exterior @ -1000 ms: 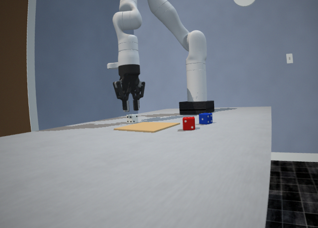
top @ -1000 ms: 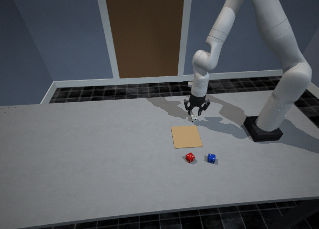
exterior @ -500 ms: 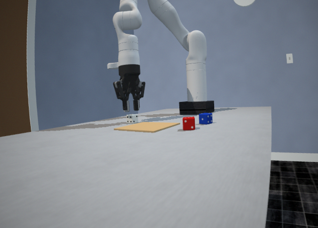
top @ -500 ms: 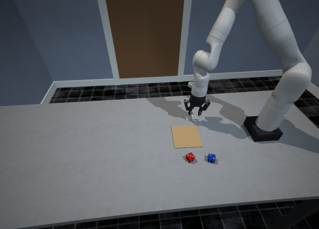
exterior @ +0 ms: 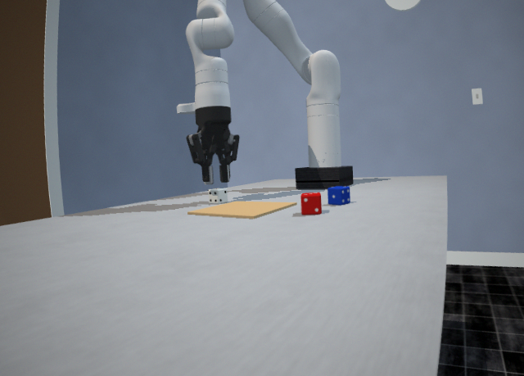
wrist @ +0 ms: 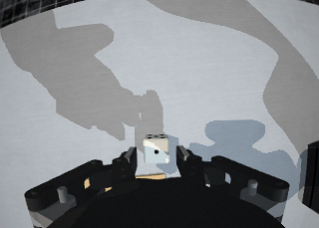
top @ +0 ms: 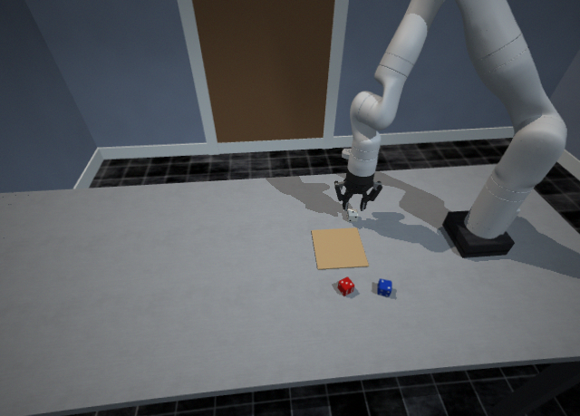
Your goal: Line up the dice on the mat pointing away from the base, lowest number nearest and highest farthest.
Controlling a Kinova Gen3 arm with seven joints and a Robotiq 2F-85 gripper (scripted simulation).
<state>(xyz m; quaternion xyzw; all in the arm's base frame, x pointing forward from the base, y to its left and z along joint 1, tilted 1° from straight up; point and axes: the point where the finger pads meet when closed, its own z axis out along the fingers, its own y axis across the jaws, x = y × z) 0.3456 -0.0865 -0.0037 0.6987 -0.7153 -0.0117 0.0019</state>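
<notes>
My gripper is now 40 mm above the white die. Round my hand: tan mat 60 mm ahead, 120 mm to the left, 60 mm below; then blue die 40 mm behind, 260 mm to the left, 40 mm below; then red die 60 mm ahead, 250 mm to the left, 40 mm below.
</notes>
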